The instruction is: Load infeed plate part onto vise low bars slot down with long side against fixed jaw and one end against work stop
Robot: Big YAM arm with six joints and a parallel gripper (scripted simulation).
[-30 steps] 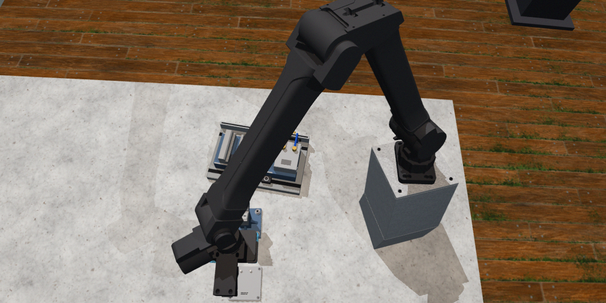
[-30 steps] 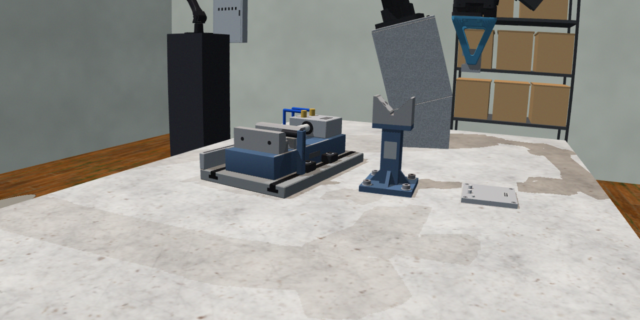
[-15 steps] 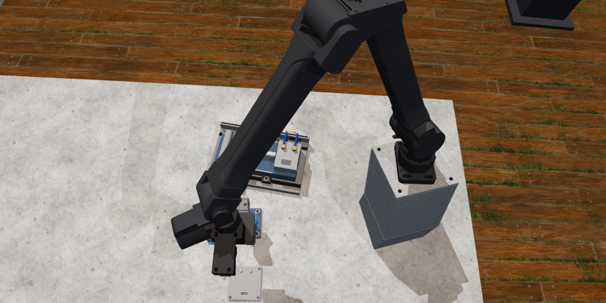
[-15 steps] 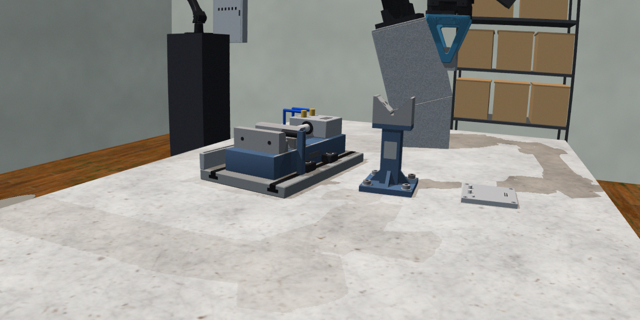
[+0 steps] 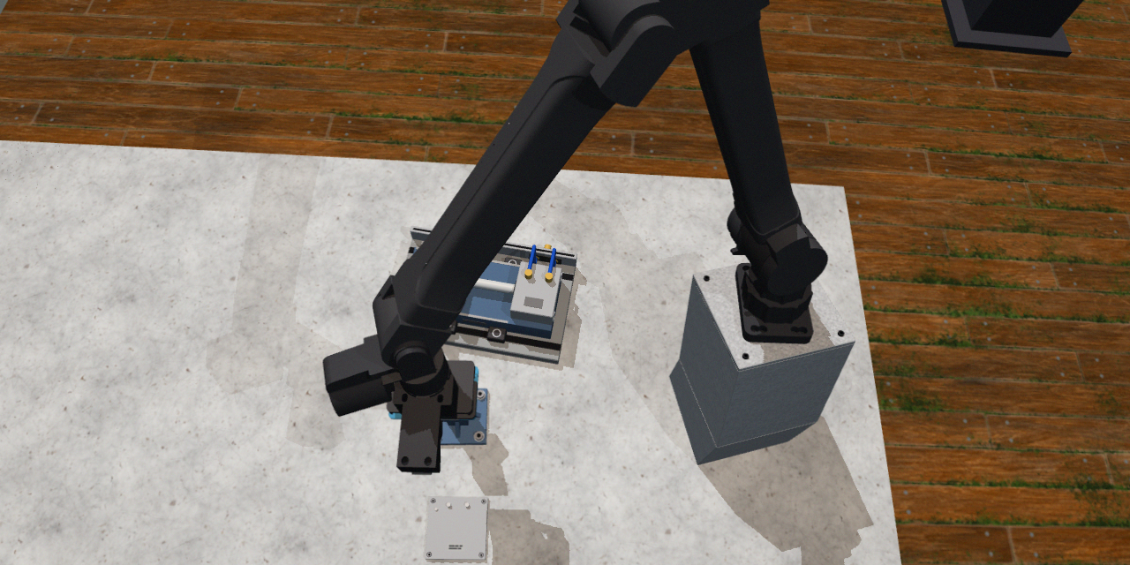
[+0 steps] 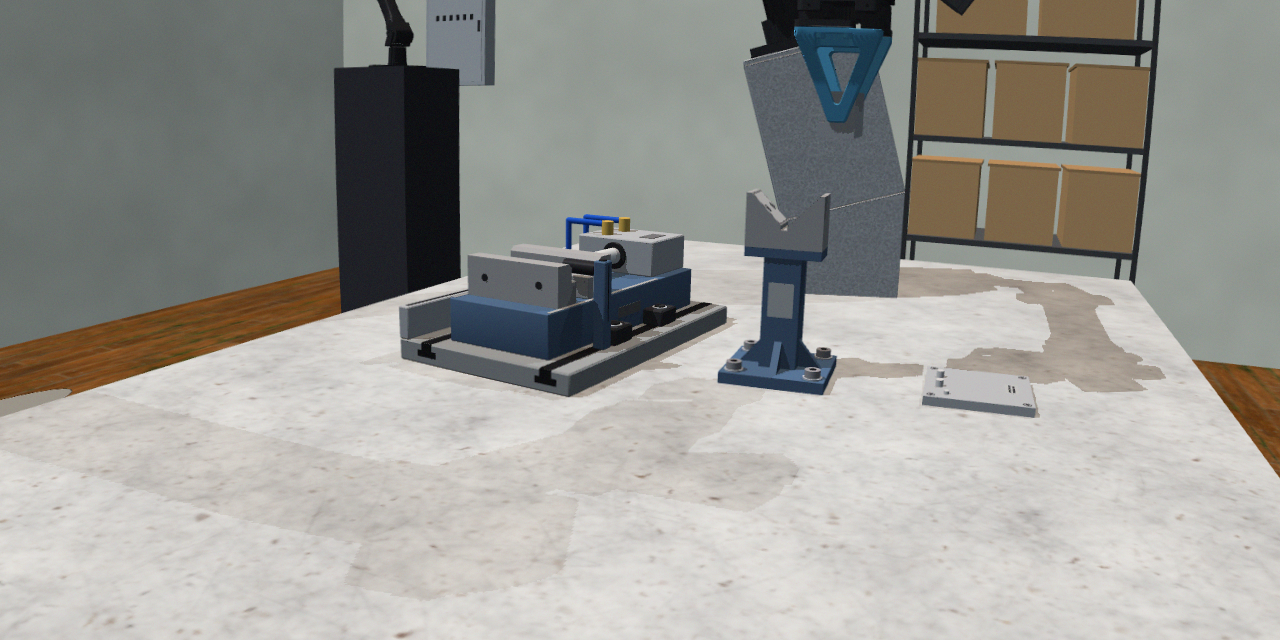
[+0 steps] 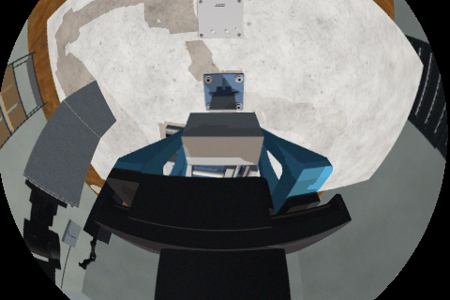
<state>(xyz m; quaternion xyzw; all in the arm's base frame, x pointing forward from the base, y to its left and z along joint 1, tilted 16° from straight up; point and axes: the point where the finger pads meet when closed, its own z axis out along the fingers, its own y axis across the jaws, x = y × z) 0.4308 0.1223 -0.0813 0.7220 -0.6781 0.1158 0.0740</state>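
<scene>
Now: the V-block post 170 mm below my hand and 40 mm to the right of it. The rest, counted from my hand: work stop (210 mm to the right, 140 mm below, 60 mm ahead); then grey part (10 mm to the right); then blue work-stop post (190 mm to the right, 170 mm below, 60 mm ahead).
</scene>
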